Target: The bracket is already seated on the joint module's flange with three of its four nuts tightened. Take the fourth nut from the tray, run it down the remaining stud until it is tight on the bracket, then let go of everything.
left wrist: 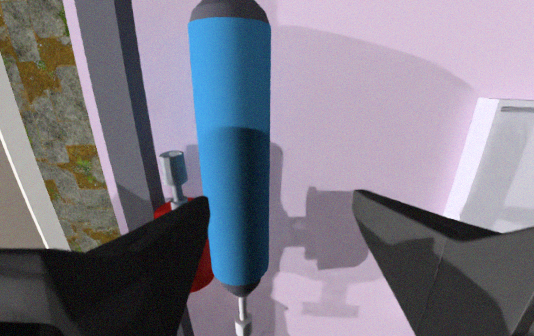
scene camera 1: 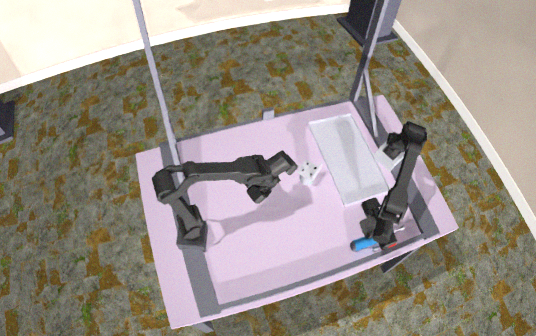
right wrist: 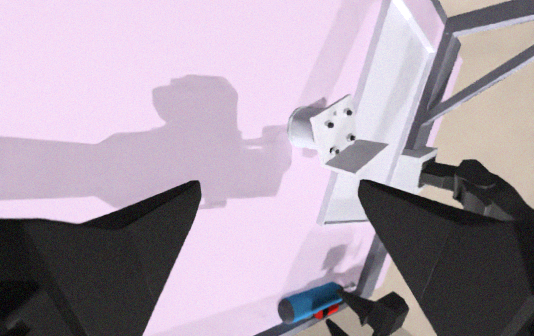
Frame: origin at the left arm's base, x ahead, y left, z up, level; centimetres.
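Where they show: left gripper, fingertip midpoint: point(left wrist: 281, 202) point(right wrist: 332, 305); right gripper, fingertip midpoint: point(scene camera 1: 280, 181) point(right wrist: 279, 187); left arm's base, link origin: point(scene camera 1: 391, 151) point(right wrist: 425, 172); right arm's base, link origin: point(scene camera 1: 191, 232).
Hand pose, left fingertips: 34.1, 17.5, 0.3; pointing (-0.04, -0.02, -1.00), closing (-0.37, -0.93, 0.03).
Note:
Things, the pixels of their top centre, and the offset from my left fingertips, as dx, dy, dz. "spot": a spot on its surface instead.
- pale joint module, top centre: point(right wrist: 343, 132) point(scene camera 1: 309, 168) +0.6, -34.2, +1.5
- white tray, top centre: point(right wrist: 384, 130) point(scene camera 1: 349, 154) -20.4, -29.9, -4.3
- blue-handled driver, surface spot: point(left wrist: 232, 150) point(right wrist: 315, 310) spot: +2.7, +1.3, -1.8
- red tool, surface spot: point(left wrist: 202, 272) point(scene camera 1: 390, 238) spot: -4.5, +7.4, -3.0
The white bracket point(scene camera 1: 311, 170) point(right wrist: 334, 131) sits tilted on the pale joint module point(scene camera 1: 306, 180) point(right wrist: 301, 127). Four dark stud ends show on its face in the right wrist view; which lacks a tight nut is too small to tell. The white tray point(scene camera 1: 327, 162) point(left wrist: 467, 155) lies beside it; no loose nut can be made out. My left gripper point(left wrist: 281, 202) point(right wrist: 332, 305) is open above a blue-handled driver point(scene camera 1: 363, 244) point(left wrist: 232, 150) point(right wrist: 310, 303), whose handle shows between the fingers, with no grip on it. My right gripper point(right wrist: 279, 187) is open and empty, left of the bracket in the scene view.
A red tool point(scene camera 1: 392, 245) point(left wrist: 202, 272) with a silver socket lies close beside the blue driver, near the table's front edge. A grey frame rail point(left wrist: 112, 100) runs along that edge. A grey upright post point(scene camera 1: 367, 55) rises at the table's back right.

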